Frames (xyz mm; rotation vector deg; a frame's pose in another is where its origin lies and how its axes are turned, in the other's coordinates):
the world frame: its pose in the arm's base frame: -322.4 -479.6 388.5 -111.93 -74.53 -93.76
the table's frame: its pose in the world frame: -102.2 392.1 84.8 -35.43 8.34 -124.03
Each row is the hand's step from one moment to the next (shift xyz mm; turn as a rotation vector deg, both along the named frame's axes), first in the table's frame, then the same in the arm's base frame.
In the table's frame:
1: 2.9 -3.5 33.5 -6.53 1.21 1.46
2: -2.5 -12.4 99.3 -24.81 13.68 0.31
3: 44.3 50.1 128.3 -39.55 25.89 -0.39
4: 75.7 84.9 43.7 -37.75 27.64 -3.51
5: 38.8 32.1 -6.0 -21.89 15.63 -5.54
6: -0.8 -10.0 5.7 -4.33 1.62 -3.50
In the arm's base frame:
1: 22.3 25.3 1.9 2.17 -1.37 6.30
2: 71.2 69.0 13.8 -1.51 -5.12 27.83
3: 29.3 141.0 14.1 -5.86 -7.00 46.38
4: -58.2 106.7 -8.8 -9.63 -7.75 45.26
5: -39.3 27.9 -15.9 -7.48 -7.35 25.38
6: 10.9 -0.5 -3.6 -1.92 -3.95 3.79

